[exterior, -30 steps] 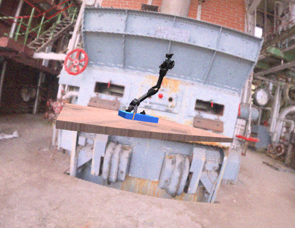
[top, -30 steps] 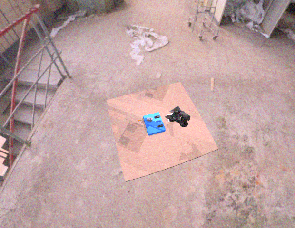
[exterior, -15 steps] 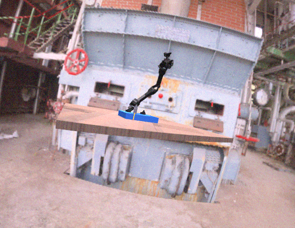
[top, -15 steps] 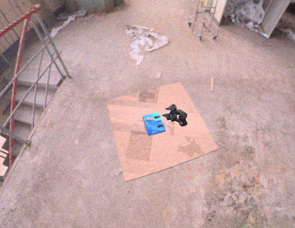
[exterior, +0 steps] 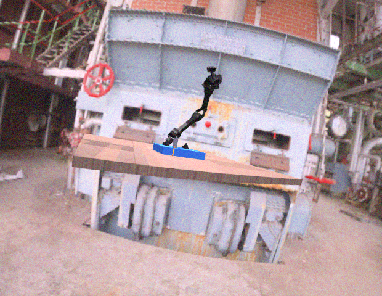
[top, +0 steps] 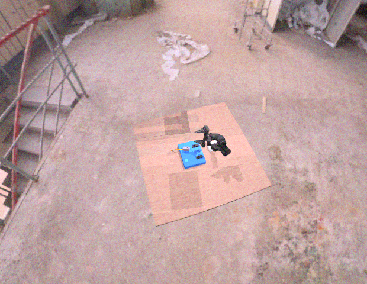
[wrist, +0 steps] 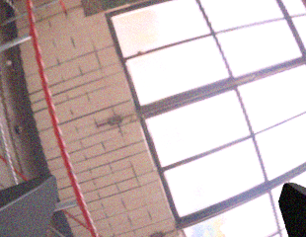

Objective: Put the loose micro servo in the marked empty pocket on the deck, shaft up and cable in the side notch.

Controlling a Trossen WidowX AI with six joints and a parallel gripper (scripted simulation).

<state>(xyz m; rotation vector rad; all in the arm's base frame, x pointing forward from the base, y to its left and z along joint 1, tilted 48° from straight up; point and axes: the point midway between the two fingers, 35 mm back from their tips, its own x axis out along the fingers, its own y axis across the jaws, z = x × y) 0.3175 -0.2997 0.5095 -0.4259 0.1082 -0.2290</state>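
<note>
My gripper tip is 61 cm above the blue deck, 18 cm to the left of it and 1 cm past it.
</note>
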